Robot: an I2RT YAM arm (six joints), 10 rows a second.
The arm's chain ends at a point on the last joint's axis. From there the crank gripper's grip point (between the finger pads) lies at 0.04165 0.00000 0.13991 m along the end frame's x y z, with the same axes.
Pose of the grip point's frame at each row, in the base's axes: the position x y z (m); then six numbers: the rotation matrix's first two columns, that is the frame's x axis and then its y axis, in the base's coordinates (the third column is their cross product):
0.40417, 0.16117, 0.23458, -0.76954, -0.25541, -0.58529, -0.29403, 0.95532, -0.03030
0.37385, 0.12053, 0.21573, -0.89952, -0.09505, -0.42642, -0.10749, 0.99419, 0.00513
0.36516, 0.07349, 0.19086, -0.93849, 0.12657, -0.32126, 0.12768, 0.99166, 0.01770
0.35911, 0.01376, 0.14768, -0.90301, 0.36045, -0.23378, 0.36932, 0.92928, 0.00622
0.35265, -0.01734, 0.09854, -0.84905, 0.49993, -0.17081, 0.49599, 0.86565, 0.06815
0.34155, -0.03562, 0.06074, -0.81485, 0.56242, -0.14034, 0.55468, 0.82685, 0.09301
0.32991, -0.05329, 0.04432, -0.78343, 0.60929, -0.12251, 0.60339, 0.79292, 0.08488
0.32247, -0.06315, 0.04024, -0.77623, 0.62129, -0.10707, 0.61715, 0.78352, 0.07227
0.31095, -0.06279, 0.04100, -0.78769, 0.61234, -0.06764, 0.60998, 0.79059, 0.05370
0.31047, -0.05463, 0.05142, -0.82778, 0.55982, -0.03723, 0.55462, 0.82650, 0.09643
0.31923, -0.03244, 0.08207, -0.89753, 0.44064, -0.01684, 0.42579, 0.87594, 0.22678
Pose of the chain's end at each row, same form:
0.35691, 0.15099, 0.37232, -0.76954, -0.25541, -0.58529, -0.29403, 0.95532, -0.03030
0.35207, 0.11743, 0.36004, -0.89952, -0.09505, -0.42642, -0.10749, 0.99419, 0.00513
0.35936, 0.07163, 0.33671, -0.93849, 0.12657, -0.32126, 0.12768, 0.99166, 0.01770
0.36601, 0.01004, 0.29345, -0.90301, 0.36045, -0.23378, 0.36932, 0.92928, 0.00622
0.36256, -0.03440, 0.24318, -0.84905, 0.49993, -0.17081, 0.49599, 0.86565, 0.06815
0.35193, -0.05876, 0.20450, -0.81485, 0.56242, -0.14034, 0.55468, 0.82685, 0.09301
0.34171, -0.07763, 0.18777, -0.78343, 0.60929, -0.12251, 0.60339, 0.79292, 0.08488
0.33678, -0.08763, 0.18344, -0.77623, 0.62129, -0.10707, 0.61715, 0.78352, 0.07227
0.33167, -0.08844, 0.18320, -0.78769, 0.61234, -0.06764, 0.60998, 0.79059, 0.05370
0.33309, -0.08623, 0.19213, -0.82778, 0.55982, -0.03723, 0.55462, 0.82650, 0.09643
0.34057, -0.07827, 0.21902, -0.89753, 0.44064, -0.01684, 0.42579, 0.87594, 0.22678

